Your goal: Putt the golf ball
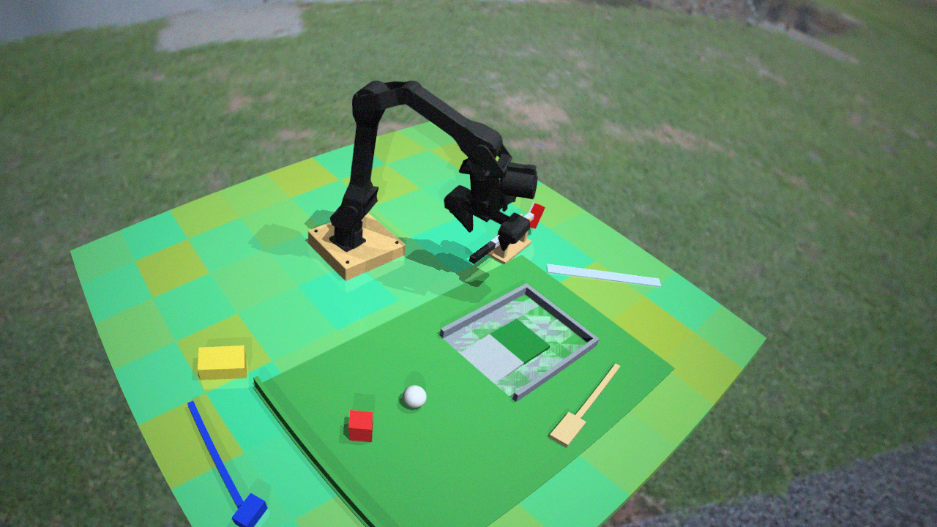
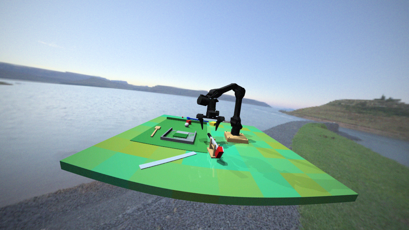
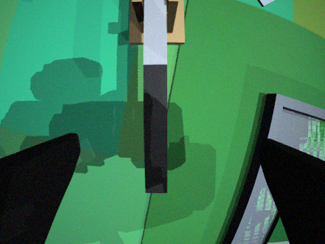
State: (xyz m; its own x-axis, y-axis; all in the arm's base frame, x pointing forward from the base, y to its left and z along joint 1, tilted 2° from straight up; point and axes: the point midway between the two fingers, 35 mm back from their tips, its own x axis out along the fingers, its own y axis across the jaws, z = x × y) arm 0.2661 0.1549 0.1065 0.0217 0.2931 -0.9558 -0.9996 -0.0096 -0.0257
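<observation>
The tan stand lies 10 mm behind my gripper tip, 130 mm to the left of it and 60 mm below it. Also, from my gripper tip: red cube (130 mm ahead, 510 mm to the right, 80 mm below); then white golf ball (150 mm ahead, 390 mm to the right, 80 mm below); then white strip (210 mm ahead, 230 mm to the left, 100 mm below).
</observation>
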